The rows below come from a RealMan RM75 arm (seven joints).
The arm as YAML. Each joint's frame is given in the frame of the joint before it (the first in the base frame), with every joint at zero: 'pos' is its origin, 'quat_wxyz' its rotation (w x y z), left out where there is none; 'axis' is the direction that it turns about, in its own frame. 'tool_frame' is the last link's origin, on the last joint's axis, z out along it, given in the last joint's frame.
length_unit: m
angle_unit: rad
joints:
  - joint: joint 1
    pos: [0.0, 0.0, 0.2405]
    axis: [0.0, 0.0, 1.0]
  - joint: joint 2
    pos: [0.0, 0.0, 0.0]
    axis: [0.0, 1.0, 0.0]
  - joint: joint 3
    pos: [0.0, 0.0, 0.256]
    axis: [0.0, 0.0, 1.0]
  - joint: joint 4
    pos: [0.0, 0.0, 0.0]
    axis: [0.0, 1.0, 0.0]
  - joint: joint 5
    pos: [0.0, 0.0, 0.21]
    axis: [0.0, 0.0, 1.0]
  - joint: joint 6
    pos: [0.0, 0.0, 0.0]
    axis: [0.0, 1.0, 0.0]
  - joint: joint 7
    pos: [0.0, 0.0, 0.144]
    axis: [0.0, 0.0, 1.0]
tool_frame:
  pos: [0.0, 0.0, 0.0]
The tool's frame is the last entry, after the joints.
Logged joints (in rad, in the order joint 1, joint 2, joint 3, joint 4, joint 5, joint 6, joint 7), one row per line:
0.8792 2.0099 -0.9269 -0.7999 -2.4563 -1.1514 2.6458
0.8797 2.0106 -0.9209 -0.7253 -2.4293 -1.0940 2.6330
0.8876 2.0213 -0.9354 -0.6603 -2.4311 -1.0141 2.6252
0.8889 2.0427 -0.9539 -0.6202 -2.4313 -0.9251 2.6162
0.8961 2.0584 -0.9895 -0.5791 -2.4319 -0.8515 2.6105
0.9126 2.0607 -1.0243 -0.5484 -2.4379 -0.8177 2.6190
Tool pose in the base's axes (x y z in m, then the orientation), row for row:
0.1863 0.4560 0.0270 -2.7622 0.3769 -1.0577
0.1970 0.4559 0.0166 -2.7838 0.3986 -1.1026
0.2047 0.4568 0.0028 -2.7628 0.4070 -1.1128
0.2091 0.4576 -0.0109 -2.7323 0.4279 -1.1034
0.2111 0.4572 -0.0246 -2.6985 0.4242 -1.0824
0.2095 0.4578 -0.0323 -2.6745 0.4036 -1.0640
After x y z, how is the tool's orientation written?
As angles about the fixed x, y, z axes (roll, pitch, yaw), in radians.
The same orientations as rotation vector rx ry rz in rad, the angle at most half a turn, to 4 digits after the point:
-2.2160 1.4062 0.1778
-2.1862 1.4568 0.2030
-2.1564 1.4625 0.1926
-2.1262 1.4446 0.1958
-2.1172 1.4165 0.1744
-2.1239 1.3934 0.1412

